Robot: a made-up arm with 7 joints. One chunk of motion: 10 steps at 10 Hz.
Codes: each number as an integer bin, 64 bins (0 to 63) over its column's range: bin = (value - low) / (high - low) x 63, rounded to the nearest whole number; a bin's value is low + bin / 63 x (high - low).
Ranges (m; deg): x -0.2..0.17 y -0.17..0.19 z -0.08..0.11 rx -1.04..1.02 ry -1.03..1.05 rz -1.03..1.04
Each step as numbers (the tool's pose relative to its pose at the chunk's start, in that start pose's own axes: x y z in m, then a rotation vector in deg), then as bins.
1 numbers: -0.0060 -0.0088 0.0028 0.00 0.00 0.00
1 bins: 33 28 27 32 31 31
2 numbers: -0.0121 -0.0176 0.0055 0.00 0.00 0.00
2 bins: 32 27 28 32 31 31
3 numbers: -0.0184 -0.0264 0.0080 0.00 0.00 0.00
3 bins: 31 25 29 32 31 31
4 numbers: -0.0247 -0.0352 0.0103 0.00 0.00 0.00
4 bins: 30 24 30 32 31 31
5 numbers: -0.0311 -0.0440 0.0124 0.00 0.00 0.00
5 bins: 29 22 31 32 31 31
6 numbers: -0.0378 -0.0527 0.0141 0.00 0.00 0.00
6 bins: 28 21 31 32 31 31
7 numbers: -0.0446 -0.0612 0.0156 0.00 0.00 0.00
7 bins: 26 19 32 32 31 31
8 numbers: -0.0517 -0.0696 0.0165 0.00 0.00 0.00
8 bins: 25 18 32 32 31 31
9 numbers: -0.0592 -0.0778 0.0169 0.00 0.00 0.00
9 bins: 24 16 32 32 31 31
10 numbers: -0.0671 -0.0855 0.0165 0.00 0.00 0.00
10 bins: 23 15 32 32 31 31
